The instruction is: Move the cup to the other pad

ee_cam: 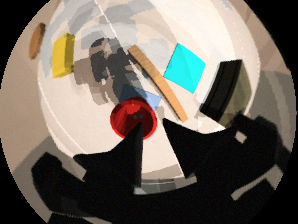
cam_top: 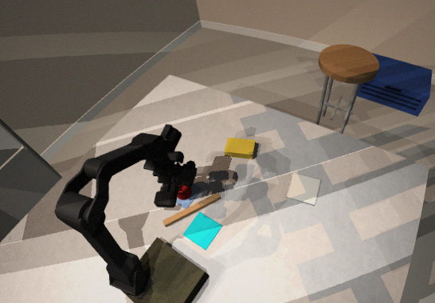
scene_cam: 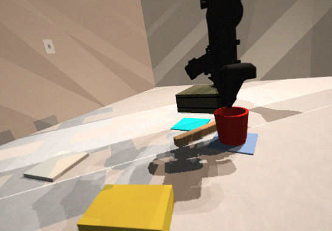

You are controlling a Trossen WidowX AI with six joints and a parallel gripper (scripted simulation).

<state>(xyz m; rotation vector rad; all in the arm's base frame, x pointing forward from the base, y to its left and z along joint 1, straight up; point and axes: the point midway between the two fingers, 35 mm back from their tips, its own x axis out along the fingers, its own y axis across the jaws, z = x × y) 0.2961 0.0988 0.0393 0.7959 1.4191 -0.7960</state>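
Now: gripper tip 30 mm short of the red cup, 10 mm to the right of it and 40 mm above it. Also, from my gripper tip: light blue pad 20 mm ahead, 20 mm to the left, 90 mm below; then wooden bar 10 mm behind, 60 mm to the right, 80 mm below; then green marble 20 mm ahead, 30 mm to the left, 60 mm below.
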